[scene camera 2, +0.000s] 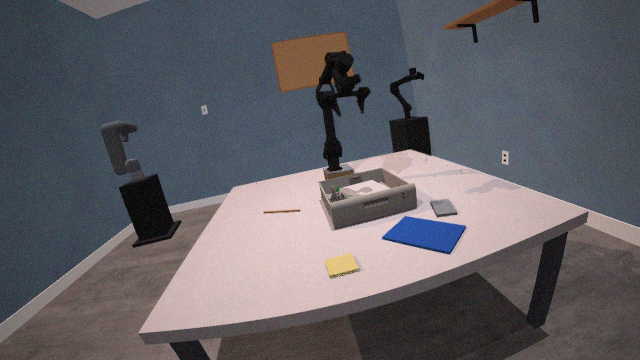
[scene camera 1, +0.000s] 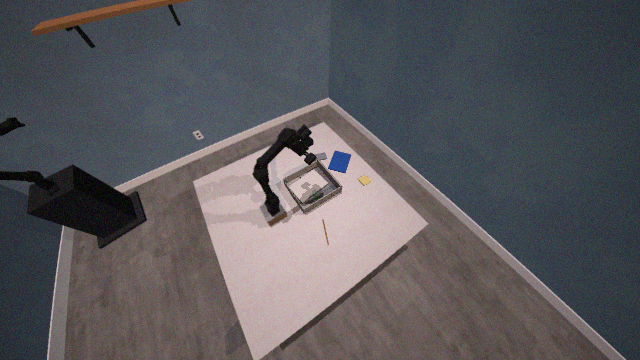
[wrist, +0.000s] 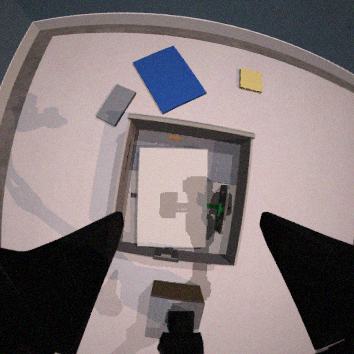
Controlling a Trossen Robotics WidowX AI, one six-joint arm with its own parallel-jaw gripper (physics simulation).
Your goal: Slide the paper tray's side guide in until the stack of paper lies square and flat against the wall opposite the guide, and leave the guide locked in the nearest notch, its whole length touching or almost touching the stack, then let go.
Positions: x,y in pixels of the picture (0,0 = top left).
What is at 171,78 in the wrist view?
A blue book.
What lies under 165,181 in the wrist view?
A white paper stack.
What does the small grey block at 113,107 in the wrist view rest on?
The table.
